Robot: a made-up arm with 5 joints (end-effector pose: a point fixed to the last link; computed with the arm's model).
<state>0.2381 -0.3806 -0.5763 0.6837 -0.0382</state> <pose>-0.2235 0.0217 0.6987 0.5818 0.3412 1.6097</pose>
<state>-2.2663 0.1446 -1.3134 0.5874 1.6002</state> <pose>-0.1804 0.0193 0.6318 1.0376 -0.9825 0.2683</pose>
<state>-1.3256 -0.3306 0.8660 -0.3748 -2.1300</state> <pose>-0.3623 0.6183 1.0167 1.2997 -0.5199 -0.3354</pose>
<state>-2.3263 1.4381 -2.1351 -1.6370 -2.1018</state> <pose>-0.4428 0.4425 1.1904 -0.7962 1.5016 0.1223</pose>
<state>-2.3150 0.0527 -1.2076 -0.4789 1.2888</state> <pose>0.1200 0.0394 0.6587 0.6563 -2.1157 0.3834</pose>
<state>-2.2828 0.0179 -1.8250 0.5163 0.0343</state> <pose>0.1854 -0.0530 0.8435 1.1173 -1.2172 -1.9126</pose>
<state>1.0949 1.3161 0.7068 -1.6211 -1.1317</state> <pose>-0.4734 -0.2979 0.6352 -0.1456 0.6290 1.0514</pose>
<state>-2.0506 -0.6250 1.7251 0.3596 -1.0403</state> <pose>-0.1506 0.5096 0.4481 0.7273 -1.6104 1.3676</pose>
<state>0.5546 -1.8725 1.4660 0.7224 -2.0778</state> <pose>0.0925 -0.3952 1.2769 1.9814 1.3704 0.2034</pose>
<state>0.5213 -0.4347 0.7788 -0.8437 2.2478</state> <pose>-0.4172 -0.0168 0.6296 -0.6522 -0.6458 -0.1262</pose>
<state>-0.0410 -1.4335 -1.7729 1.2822 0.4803</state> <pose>-0.0095 0.0074 0.7400 0.5323 1.5418 0.9459</pose>
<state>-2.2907 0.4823 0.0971 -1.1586 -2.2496</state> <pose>0.4263 -0.0612 1.3541 1.7085 -0.5095 -2.4014</pose>
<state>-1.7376 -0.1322 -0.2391 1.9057 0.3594</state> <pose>-0.0183 0.0907 0.7435 -0.3657 -0.2619 0.1956</pose>
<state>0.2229 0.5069 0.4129 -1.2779 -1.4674</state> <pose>-0.6053 0.2374 0.8379 0.5514 0.5697 0.3620</pose>
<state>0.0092 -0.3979 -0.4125 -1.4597 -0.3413</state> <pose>-0.0579 0.0772 1.1399 2.2463 1.2044 0.0066</pose>
